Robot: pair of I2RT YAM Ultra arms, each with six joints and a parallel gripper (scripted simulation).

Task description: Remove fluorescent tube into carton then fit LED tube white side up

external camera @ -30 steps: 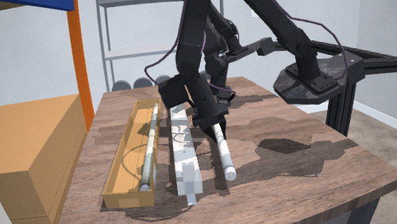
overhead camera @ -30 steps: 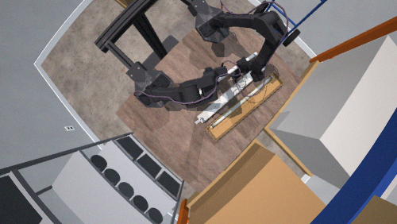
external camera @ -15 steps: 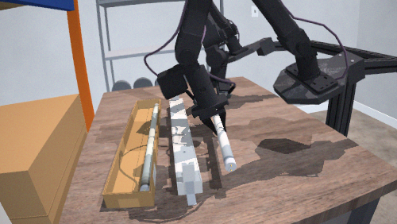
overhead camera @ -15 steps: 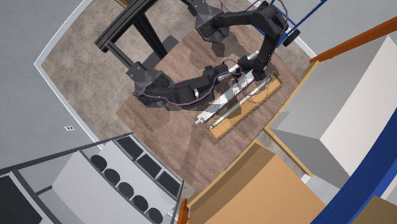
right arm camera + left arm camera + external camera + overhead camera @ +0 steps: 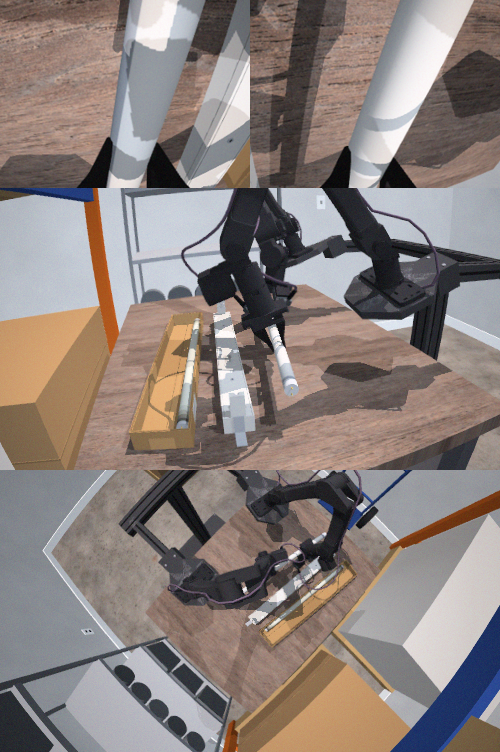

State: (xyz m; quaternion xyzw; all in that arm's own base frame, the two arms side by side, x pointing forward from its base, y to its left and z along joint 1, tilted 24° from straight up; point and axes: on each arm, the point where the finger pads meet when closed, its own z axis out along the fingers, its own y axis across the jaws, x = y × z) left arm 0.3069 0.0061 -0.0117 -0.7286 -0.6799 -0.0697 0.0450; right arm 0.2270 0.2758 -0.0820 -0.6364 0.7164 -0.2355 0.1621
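My right hand is 30 mm short of the LED tube, 110 mm to the right of it and 10 mm above it. The rest, counted from my right hand: old fluorescent tube: 250 mm ahead, 70 mm to the left, 80 mm below; then carton: 280 mm ahead, 60 mm to the left, 70 mm below; then grey light fixture: 150 mm ahead, 70 mm to the left, 40 mm below.
My left gripper is now 120 mm to the left of the LED tube, 30 mm past it and 10 mm above it. From my left hand the other things lie so: old fluorescent tube (190 mm ahead, 160 mm to the right, 80 mm below); then carton (220 mm ahead, 170 mm to the right, 70 mm below); then grey light fixture (150 mm to the right, 90 mm ahead, 40 mm below).
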